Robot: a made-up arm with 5 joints.
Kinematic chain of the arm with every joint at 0, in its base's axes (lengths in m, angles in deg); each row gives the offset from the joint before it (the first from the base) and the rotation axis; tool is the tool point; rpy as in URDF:
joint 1: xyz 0.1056 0 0.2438 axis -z
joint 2: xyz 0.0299 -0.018 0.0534 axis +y
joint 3: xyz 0.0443 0 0.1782 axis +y
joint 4: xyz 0.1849 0 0.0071 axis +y
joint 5: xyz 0.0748 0.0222 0 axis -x
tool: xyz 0 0 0 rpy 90 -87.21 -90
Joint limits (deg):
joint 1: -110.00..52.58
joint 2: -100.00..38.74
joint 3: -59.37..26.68
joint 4: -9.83..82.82
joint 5: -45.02..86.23
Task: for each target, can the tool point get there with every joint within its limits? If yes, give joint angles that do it. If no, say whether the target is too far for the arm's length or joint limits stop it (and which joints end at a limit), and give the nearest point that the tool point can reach.
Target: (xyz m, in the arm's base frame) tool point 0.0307 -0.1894 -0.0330
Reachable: no: joint limits stop it (at a limit: joint 1, joint 2, joint 3) | nearest point 0.2443 -0.1744 0.1780 | short by 0.301 m
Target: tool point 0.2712 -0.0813 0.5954
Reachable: yes | joints 27.46 -36.34 5.14 10.43 24.09
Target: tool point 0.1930 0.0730 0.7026
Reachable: yes | joints -37.77 -25.49 -40.67 20.56 -19.53
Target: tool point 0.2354 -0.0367 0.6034
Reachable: yes | joints 17.56 -37.47 -15.84 64.67 31.34
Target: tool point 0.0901 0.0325 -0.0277
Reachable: no: joint limits stop it (at a limit: joint 1, joint 2, joint 3) | nearest point 0.0292 0.1975 0.1856 | short by 0.276 m
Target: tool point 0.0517 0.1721 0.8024
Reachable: no: too far | nearest point 0.0591 0.1485 0.7194 | short by 0.087 m
